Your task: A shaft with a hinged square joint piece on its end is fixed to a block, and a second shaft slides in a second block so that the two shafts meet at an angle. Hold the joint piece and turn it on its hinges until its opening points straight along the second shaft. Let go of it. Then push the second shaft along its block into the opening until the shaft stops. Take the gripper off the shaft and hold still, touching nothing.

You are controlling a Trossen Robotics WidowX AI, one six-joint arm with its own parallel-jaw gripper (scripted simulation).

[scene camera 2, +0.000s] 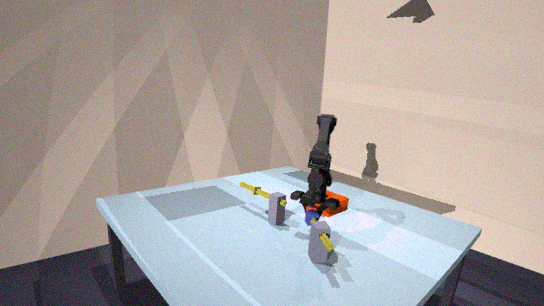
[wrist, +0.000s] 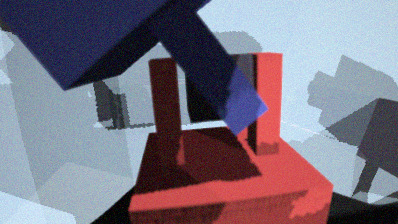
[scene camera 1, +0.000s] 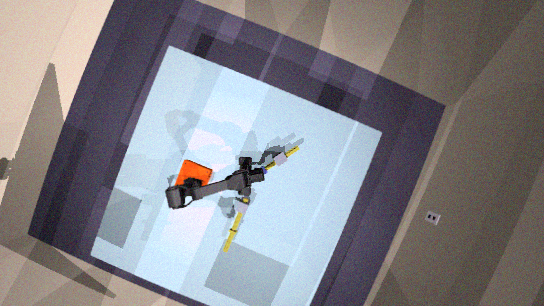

Labels:
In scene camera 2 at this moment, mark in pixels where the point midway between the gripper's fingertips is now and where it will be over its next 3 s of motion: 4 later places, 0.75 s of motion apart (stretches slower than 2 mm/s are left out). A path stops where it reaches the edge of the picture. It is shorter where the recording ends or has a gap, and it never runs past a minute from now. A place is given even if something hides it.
My gripper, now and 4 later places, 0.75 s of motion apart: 312, 220; 306, 219; 302, 219; 299, 219; 300, 211

